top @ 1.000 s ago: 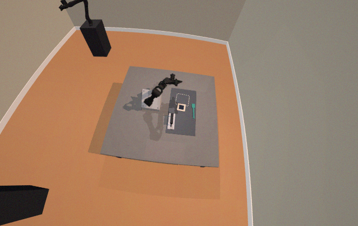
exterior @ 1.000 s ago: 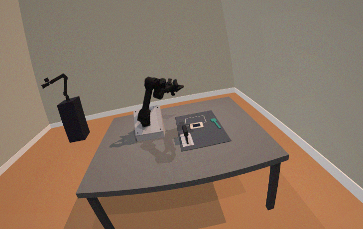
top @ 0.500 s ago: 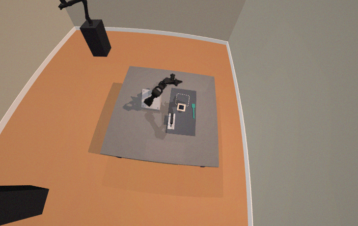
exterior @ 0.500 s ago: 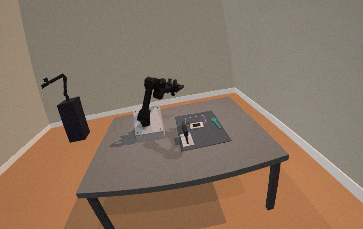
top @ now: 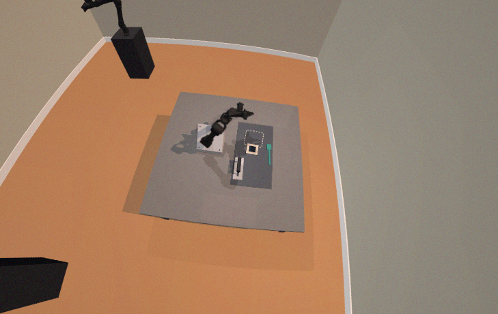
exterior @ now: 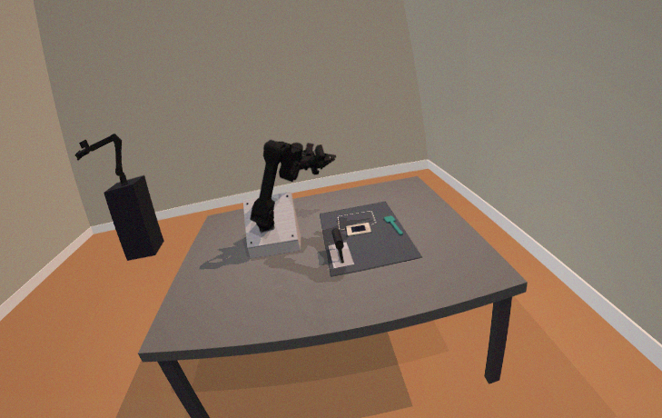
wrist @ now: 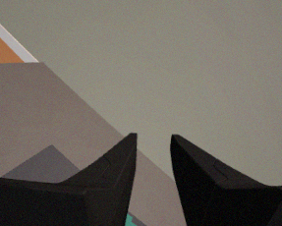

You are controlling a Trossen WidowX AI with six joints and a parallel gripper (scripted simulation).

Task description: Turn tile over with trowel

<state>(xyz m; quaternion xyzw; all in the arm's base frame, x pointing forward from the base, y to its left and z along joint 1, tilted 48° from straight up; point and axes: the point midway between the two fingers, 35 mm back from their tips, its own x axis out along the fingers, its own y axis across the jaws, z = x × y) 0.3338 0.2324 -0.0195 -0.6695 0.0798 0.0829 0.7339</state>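
Right now my gripper tip is 8 cm past the trowel, 34 cm to the left of it and 26 cm above it. Round my gripper tip: dark mat (4 cm ahead, 20 cm to the right, 32 cm below); tile (3 cm ahead, 16 cm to the right, 30 cm below).
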